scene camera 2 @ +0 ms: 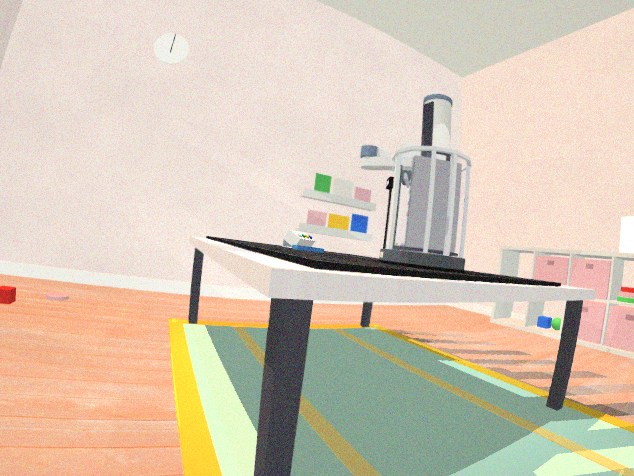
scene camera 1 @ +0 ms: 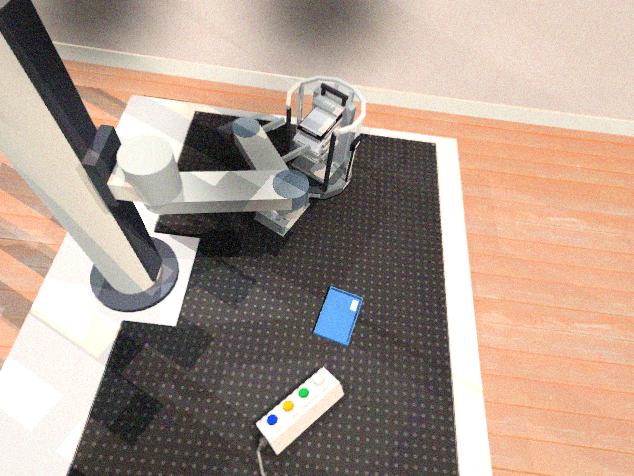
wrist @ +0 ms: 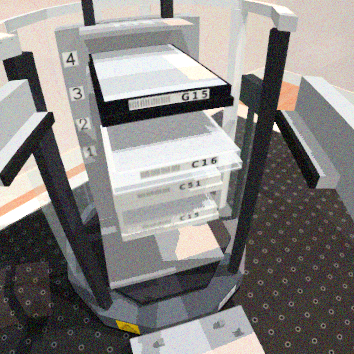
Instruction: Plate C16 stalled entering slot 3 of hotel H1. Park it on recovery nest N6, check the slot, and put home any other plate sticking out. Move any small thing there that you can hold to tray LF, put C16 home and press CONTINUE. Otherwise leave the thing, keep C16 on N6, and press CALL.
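Frame: origin at the arm's base, x back, y right, z up, level; centimetres.
Seen in the pictures: gripper, between the fingertips: (scene camera 1: 296, 132) (wrist: 161, 94); arm's base, origin of its link: (scene camera 1: 136, 273).
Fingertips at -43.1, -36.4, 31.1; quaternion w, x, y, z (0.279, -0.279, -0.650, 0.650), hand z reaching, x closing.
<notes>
Offsets run from my fingertips to a thing's top centre, as dx, dy, dz. "*": to the spot under its first point.
Hotel H1 @[-7.8, -11.0, +4.3] (scene camera 1: 330, 163) (scene camera 2: 435, 204) (wrist: 165, 317) stands at the mat's far end. In the wrist view, clear plate C16 @[-5.4, -6.9, -5.5] (wrist: 157, 145) juts out at slot 3, beyond clear plates C51 @[* -5.6, -2.1, -9.8] (wrist: 200, 186) and C15 @[-6.4, -8.8, -12.6] (wrist: 190, 216) below. Black-framed plate G15 @[-6.5, -8.9, -1.9] (scene camera 1: 320, 121) (wrist: 150, 75) also juts out above C16. The slot's inside is hidden. My gripper (scene camera 1: 297, 134) (wrist: 161, 94) is open and empty, its fingers apart in front of the hotel at either side of the plates. A blue tray @[-19.2, +42.8, -28.1] (scene camera 1: 337, 315) (scene camera 2: 308, 249) lies on the mat. Labels for LF and N6 are not readable.
A button box @[-11.0, +70.2, -21.4] (scene camera 1: 302, 412) (scene camera 2: 301, 238) with blue, yellow, green and white buttons stands beyond the blue tray. A grey block @[+2.4, +7.9, -22.8] (scene camera 1: 279, 221) (wrist: 195, 337) with small pegs is in front of the hotel, partly under the arm. Dark upright posts @[-10.9, -0.4, +1.4] (wrist: 260, 150) flank the plates.
</notes>
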